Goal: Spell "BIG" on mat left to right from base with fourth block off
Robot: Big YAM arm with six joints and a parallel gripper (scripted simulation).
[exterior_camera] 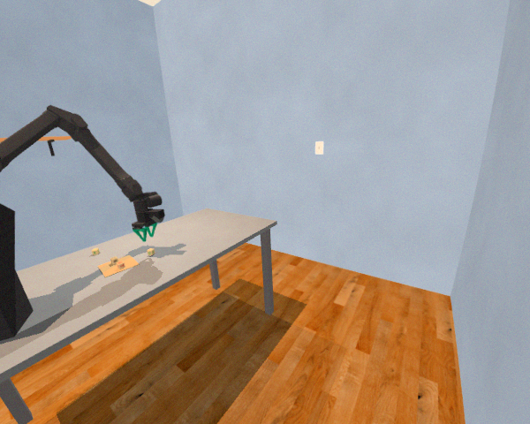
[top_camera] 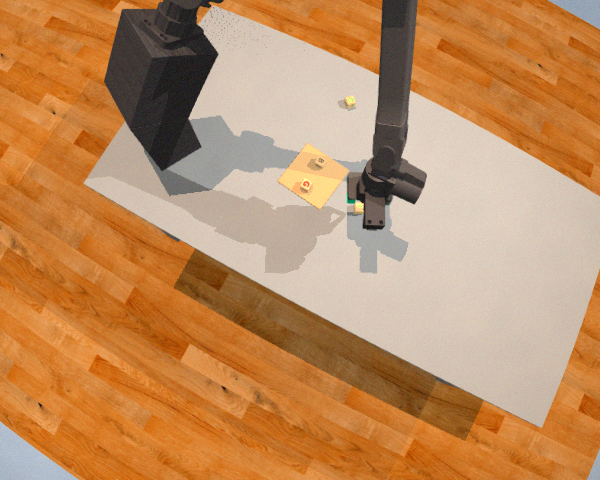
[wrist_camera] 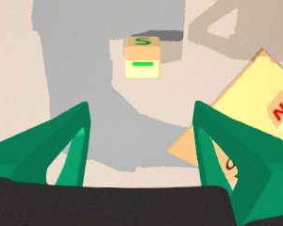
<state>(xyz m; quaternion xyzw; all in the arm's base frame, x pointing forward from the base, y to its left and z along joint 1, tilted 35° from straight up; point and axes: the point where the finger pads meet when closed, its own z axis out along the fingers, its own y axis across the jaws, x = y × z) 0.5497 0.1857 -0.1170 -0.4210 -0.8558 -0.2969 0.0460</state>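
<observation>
My hand is 150 mm past the mat, 90 mm above it and 10 mm to the left of it. From my hand the other things lie so: block: 230 mm to the left, 230 mm behind, 80 mm below.
</observation>
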